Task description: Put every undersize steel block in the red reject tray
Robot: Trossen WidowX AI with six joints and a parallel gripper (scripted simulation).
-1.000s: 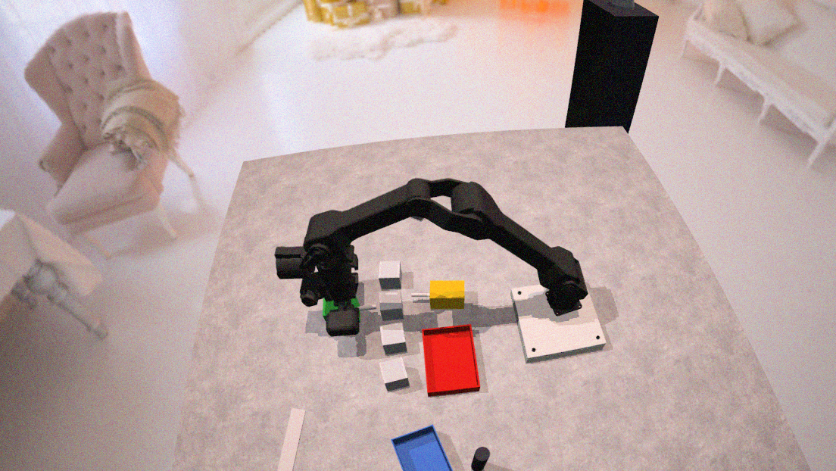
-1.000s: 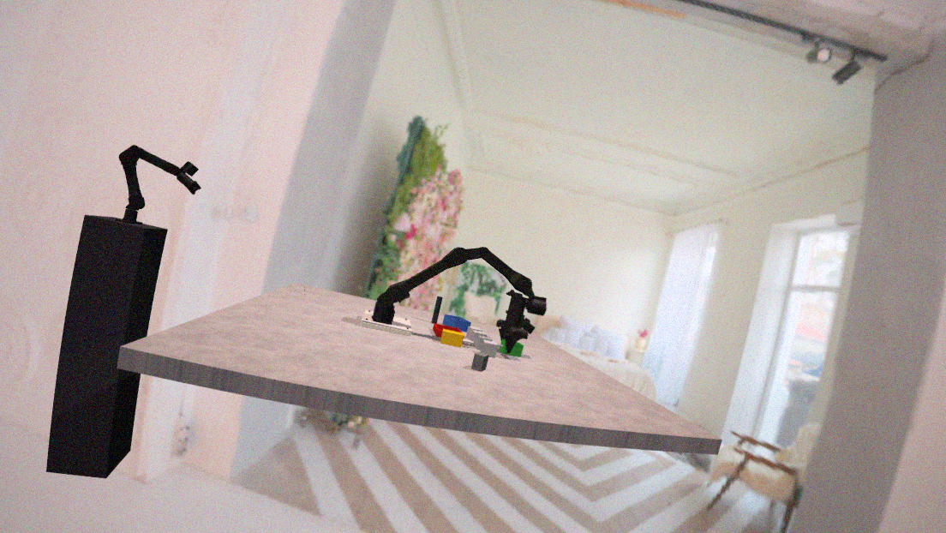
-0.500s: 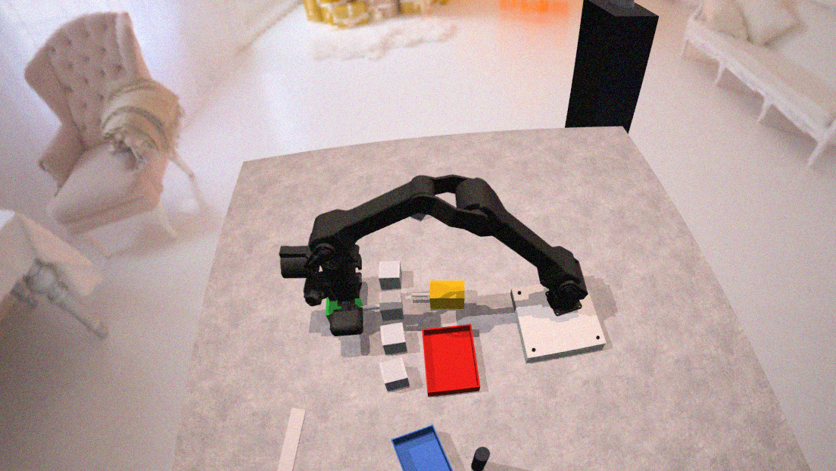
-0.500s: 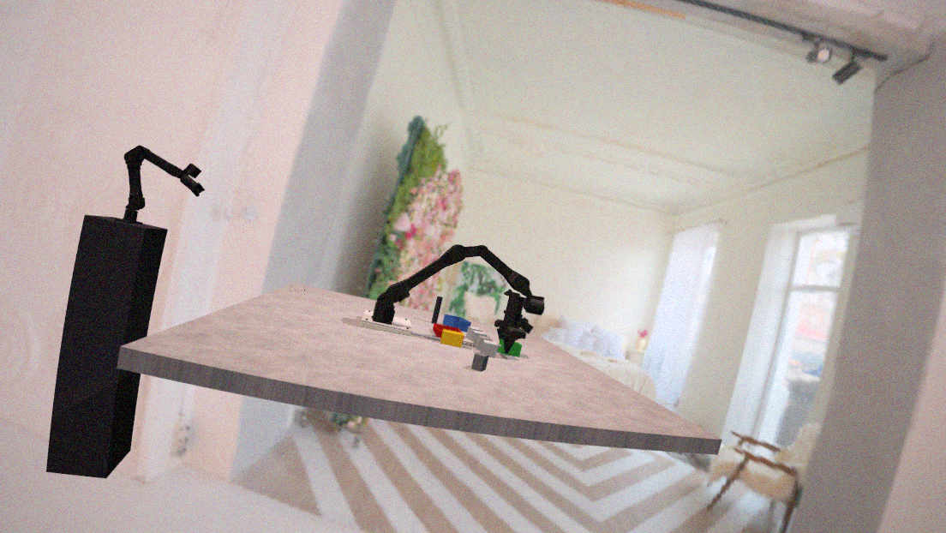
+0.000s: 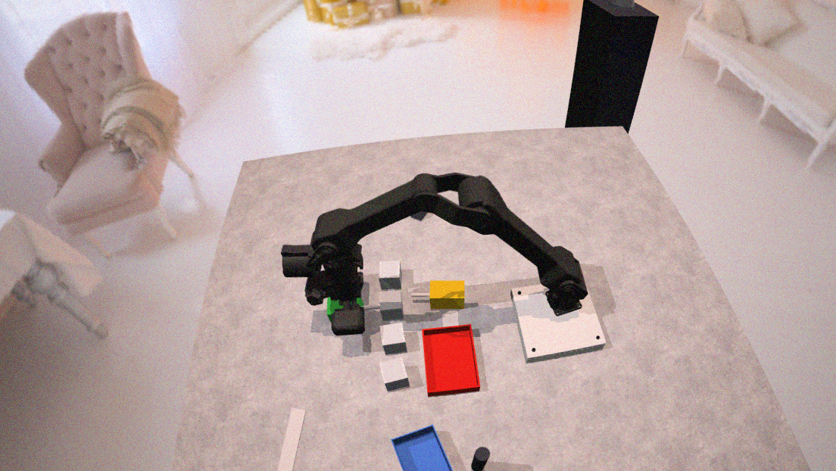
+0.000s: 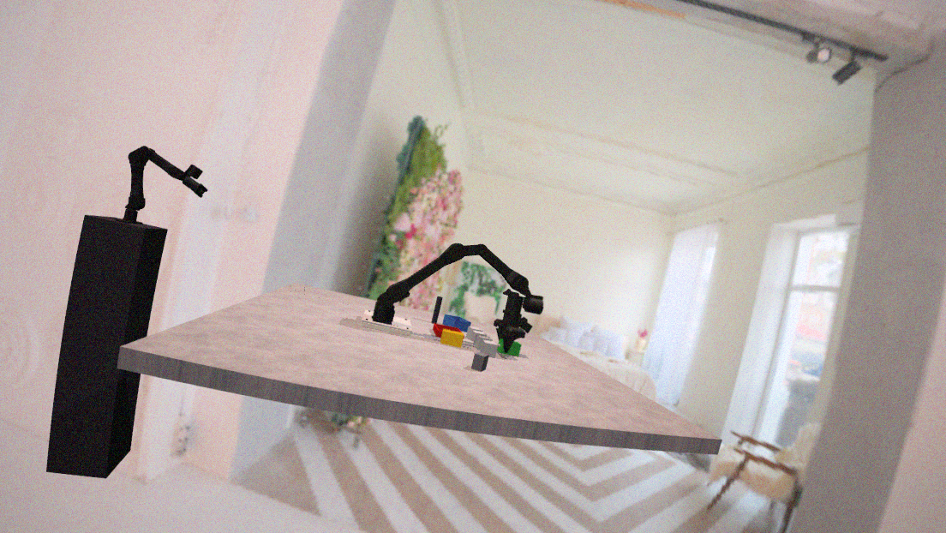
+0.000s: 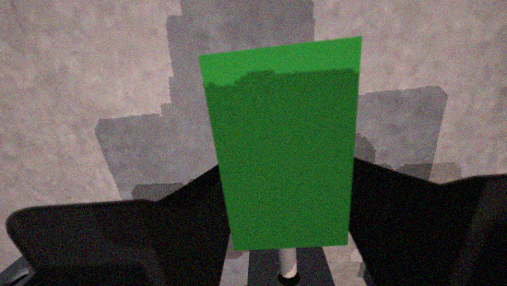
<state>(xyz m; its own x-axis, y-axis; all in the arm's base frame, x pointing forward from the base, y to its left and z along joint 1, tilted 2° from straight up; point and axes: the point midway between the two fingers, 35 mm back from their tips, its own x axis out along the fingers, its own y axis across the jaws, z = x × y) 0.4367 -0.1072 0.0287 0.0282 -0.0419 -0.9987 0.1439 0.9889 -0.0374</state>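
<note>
Right now my gripper tip is 170 mm past the yellow gauge, 10 mm to the right of it and 10 mm below it. Round my gripper tip: green GO gauge 10 mm behind, 20 mm above; then red reject tray 170 mm behind, 160 mm to the left; then dark cube 200 mm behind, 250 mm to the right, 10 mm above.
</note>
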